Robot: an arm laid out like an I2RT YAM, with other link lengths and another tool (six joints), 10 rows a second.
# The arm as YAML. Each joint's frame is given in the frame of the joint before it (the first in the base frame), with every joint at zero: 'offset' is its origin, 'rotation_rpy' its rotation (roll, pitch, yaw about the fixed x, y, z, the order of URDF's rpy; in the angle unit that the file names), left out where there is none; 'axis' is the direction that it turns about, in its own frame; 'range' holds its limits. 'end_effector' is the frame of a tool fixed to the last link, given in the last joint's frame.
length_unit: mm
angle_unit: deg
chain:
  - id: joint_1
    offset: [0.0, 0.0, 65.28]
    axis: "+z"
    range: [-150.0, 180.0]
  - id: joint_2
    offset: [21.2, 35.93, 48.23]
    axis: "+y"
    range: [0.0, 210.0]
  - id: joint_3
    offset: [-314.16, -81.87, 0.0]
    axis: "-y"
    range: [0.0, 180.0]
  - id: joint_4
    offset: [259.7, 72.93, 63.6]
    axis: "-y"
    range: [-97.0, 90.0]
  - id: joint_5
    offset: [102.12, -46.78, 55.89]
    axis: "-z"
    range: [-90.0, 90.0]
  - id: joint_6
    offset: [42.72, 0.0, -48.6]
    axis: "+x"
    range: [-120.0, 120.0]
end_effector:
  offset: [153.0, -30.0, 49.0]
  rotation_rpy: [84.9, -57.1, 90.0]
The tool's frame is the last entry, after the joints.
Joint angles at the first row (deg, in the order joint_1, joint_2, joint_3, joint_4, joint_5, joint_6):
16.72, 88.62, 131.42, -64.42, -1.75, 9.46
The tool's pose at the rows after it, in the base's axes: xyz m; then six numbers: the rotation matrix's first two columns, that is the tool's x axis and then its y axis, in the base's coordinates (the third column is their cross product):
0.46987, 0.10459, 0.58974, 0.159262, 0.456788, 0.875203, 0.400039, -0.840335, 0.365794
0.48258, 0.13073, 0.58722, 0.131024, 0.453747, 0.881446, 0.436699, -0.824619, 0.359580
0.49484, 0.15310, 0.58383, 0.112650, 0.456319, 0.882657, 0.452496, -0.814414, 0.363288
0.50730, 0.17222, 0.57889, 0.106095, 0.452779, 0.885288, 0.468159, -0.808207, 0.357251
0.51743, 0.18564, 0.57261, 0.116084, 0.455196, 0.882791, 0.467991, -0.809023, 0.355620
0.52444, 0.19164, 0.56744, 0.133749, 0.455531, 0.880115, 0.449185, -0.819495, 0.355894
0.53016, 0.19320, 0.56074, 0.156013, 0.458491, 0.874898, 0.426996, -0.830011, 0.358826
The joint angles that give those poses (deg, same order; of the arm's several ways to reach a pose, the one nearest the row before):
17.24, 91.33, 132.90, -62.02, -5.34, 9.90
19.44, 93.29, 132.96, -59.46, -5.98, 10.17
21.70, 95.29, 133.13, -57.15, -5.06, 10.33
23.29, 97.78, 134.43, -55.89, -4.67, 10.87
24.80, 100.21, 136.41, -55.94, -3.03, 11.49
26.04, 101.73, 137.47, -55.91, -0.45, 12.38
26.84, 102.67, 137.71, -55.90, 2.03, 13.09

